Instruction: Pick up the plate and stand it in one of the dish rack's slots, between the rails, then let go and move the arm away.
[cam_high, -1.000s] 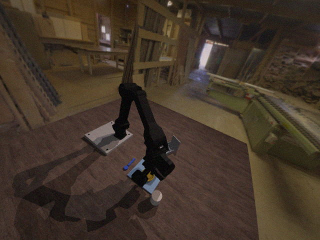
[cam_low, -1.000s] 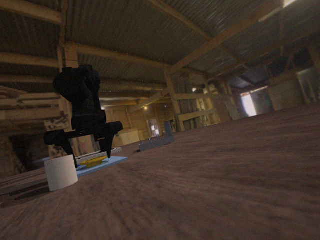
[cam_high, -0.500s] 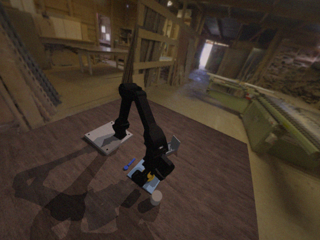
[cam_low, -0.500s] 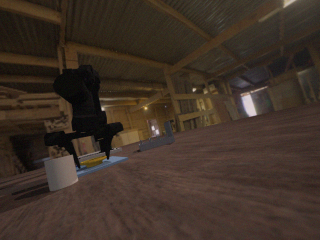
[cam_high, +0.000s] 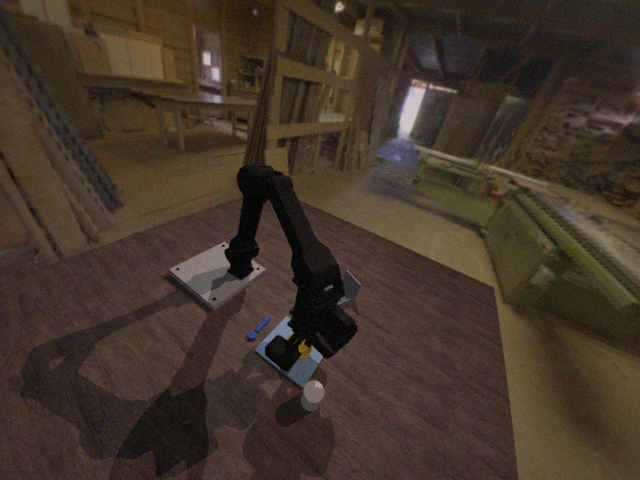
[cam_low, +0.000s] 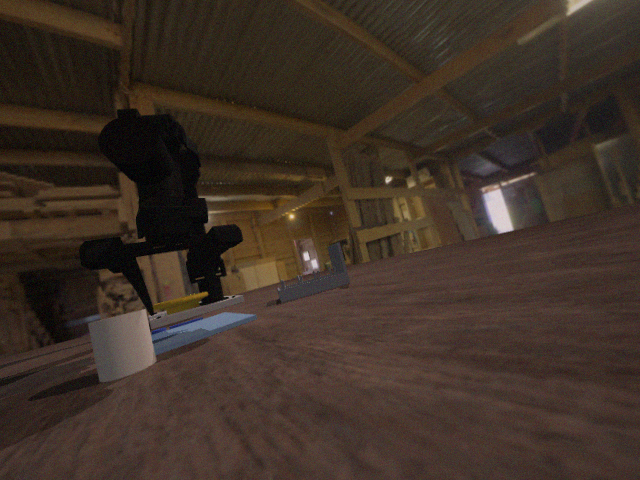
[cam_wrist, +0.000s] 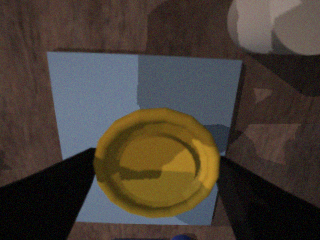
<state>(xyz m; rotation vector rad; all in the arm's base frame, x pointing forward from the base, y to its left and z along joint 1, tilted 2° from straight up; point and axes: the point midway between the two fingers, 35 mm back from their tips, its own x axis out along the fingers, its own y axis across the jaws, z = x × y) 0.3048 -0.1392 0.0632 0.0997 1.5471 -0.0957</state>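
My gripper tip is 10 mm short of the grey dish rack, 230 mm to the right of it and 20 mm above it. Round my gripper tip: small blue spoon 130 mm behind, 40 mm below; white cup 80 mm ahead, 70 mm to the right, 10 mm below; yellow plate 10 mm above.
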